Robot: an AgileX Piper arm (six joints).
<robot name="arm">
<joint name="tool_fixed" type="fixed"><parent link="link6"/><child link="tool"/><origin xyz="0 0 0" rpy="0 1.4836 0"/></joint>
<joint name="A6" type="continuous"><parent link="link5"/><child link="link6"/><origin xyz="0.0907 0 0.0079" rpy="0 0 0"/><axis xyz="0.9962 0 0.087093"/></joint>
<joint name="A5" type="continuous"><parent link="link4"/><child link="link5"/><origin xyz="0 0 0" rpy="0 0 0"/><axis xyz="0 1 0"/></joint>
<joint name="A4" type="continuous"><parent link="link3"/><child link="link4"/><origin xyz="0.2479 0 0.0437" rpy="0 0 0"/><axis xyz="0.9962 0 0.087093"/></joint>
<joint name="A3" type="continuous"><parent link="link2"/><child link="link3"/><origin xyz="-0.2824 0 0.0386" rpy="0 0 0"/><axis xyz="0 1 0"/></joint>
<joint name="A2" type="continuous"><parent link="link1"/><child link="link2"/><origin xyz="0 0 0" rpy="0 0 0"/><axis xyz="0 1 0"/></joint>
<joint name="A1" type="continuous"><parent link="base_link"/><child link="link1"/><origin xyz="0 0 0.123" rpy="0 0 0"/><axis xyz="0 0 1"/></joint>
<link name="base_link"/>
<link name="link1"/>
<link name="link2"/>
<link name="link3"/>
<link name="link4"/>
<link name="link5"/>
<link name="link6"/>
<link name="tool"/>
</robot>
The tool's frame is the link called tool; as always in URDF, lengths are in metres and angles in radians. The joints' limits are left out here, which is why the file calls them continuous.
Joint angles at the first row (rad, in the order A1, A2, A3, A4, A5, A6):
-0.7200 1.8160 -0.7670 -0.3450 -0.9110 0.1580
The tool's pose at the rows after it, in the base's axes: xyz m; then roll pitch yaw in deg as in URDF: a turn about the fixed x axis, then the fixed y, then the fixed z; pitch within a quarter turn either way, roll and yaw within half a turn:
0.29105 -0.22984 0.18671 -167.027 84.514 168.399
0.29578 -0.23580 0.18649 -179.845 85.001 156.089
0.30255 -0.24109 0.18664 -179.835 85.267 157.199
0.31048 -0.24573 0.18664 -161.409 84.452 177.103
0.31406 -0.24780 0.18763 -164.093 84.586 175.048
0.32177 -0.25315 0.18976 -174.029 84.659 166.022
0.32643 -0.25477 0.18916 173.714 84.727 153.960
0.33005 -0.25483 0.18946 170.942 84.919 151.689
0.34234 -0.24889 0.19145 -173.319 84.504 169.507
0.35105 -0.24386 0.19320 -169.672 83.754 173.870
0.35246 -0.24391 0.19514 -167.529 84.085 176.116
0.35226 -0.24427 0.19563 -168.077 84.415 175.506
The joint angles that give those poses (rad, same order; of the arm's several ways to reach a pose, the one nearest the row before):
-0.7440 1.8550 -0.8370 -0.4120 -0.8760 0.2210
-0.7510 1.8770 -0.8700 -0.4350 -0.8760 0.2590
-0.7540 1.9010 -0.9100 -0.4670 -0.8720 0.2830
-0.7540 1.9240 -0.9550 -0.5100 -0.8510 0.2860
-0.7540 1.9330 -0.9760 -0.5290 -0.8450 0.3070
-0.7540 1.9530 -1.0240 -0.5640 -0.8250 0.3560
-0.7490 1.9670 -1.0450 -0.5660 -0.8200 0.3800
-0.7440 1.9750 -1.0590 -0.5720 -0.8200 0.3900
-0.7150 1.9860 -1.0930 -0.5960 -0.7960 0.3900
-0.6900 1.9900 -1.1150 -0.5960 -0.7650 0.3900
-0.6880 1.9900 -1.1220 -0.5960 -0.7650 0.3900
-0.6890 1.9900 -1.1220 -0.5930 -0.7700 0.3900

